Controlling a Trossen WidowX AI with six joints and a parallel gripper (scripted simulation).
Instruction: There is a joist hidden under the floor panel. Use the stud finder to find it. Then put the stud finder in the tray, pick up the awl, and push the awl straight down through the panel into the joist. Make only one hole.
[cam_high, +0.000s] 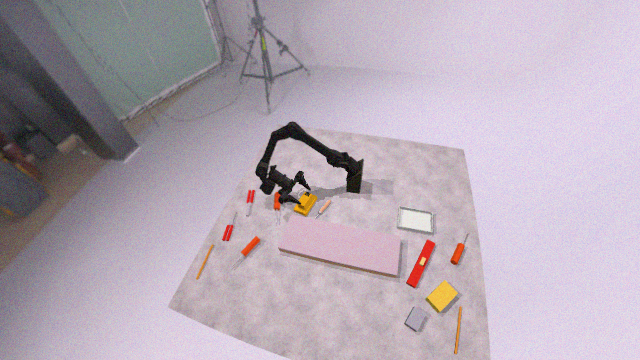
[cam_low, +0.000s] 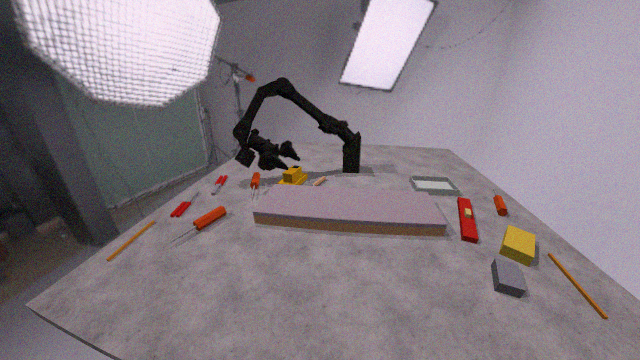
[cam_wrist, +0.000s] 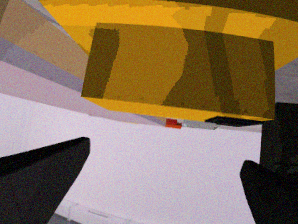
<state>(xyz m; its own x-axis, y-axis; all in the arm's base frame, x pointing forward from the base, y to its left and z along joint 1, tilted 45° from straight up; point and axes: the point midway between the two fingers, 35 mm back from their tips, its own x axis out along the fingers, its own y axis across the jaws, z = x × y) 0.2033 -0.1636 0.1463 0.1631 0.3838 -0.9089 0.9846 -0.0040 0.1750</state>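
Now: the stud finder 2 cm behind my gripper tip, 1 cm to the right of it and 4 cm below it. Also, from my gripper tip: awl (1 cm ahead, 8 cm to the left, 7 cm below); white tray (8 cm behind, 53 cm to the left, 7 cm below); red level (13 cm ahead, 59 cm to the left, 7 cm below).
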